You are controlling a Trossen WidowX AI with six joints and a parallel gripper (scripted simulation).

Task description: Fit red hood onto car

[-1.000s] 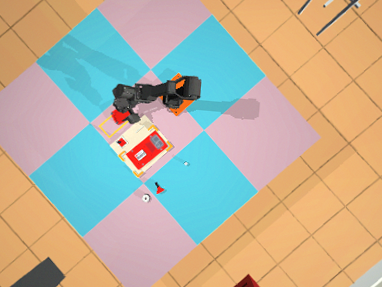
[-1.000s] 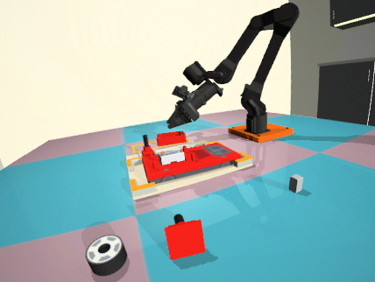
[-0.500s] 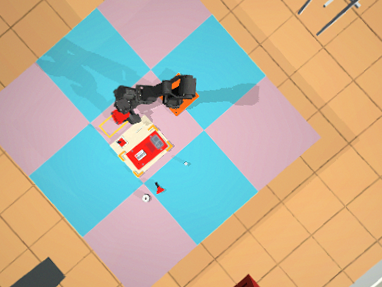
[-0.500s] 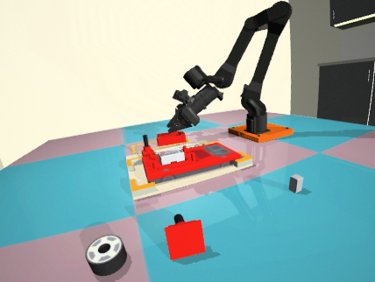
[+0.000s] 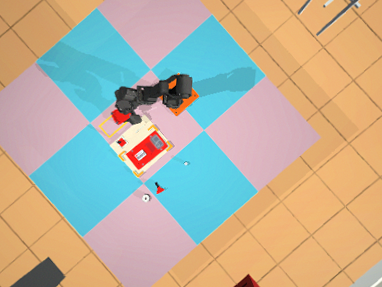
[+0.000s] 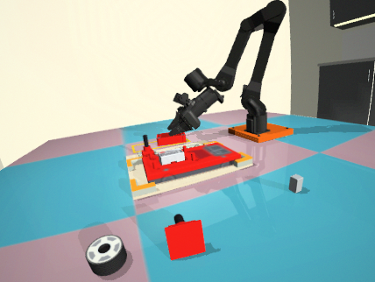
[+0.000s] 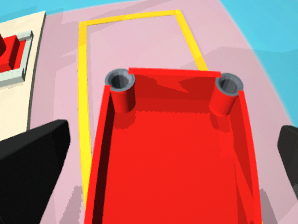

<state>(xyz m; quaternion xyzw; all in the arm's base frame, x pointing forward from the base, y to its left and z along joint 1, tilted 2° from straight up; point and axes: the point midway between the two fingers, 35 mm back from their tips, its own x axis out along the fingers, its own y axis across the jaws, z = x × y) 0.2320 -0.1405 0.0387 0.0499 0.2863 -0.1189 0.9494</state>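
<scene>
The red hood is 10 mm behind my gripper tip and 20 mm below it. From my gripper tip the other things lie so: grey engine block 70 mm ahead, 230 mm to the left, 10 mm below; black-and-white wheel 210 mm ahead, 410 mm to the left, 20 mm below.
</scene>
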